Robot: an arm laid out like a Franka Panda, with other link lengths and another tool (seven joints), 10 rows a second.
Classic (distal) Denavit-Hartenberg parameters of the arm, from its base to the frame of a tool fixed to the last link. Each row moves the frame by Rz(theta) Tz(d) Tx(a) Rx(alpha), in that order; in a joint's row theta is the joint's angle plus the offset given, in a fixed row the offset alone. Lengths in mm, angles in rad.
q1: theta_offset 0, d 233.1, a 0, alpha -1.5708
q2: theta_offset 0, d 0, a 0, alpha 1.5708
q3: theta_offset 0, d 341.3, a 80.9, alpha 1.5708
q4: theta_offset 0, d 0, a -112.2, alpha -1.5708
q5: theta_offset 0, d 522.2, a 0, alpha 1.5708
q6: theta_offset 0, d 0, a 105.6, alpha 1.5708
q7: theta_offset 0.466, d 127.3, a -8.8, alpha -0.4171
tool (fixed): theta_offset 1.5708, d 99.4, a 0, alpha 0
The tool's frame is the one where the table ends.
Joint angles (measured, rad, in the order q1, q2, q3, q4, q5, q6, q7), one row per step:
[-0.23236 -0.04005 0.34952 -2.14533 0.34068 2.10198 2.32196]
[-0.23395 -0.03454 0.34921 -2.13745 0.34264 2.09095 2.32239]
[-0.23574 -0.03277 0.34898 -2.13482 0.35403 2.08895 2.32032]
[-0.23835 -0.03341 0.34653 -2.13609 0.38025 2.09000 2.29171]
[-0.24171 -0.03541 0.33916 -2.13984 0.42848 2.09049 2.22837]
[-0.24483 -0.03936 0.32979 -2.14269 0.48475 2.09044 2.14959]
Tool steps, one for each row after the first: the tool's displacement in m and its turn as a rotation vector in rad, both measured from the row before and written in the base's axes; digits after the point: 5 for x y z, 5 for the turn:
[0.00071 -0.00016 0.00063 0.00453 0.00841 -0.00017]
[0.00106 0.00026 0.00119 0.01064 0.00148 -0.00523]
[0.00026 -0.00041 0.00168 0.02270 -0.00664 0.00856]
[-0.00037 -0.00191 0.00277 0.04149 -0.01573 0.02426]
[0.00006 -0.00240 0.00532 0.04766 -0.02633 0.03193]

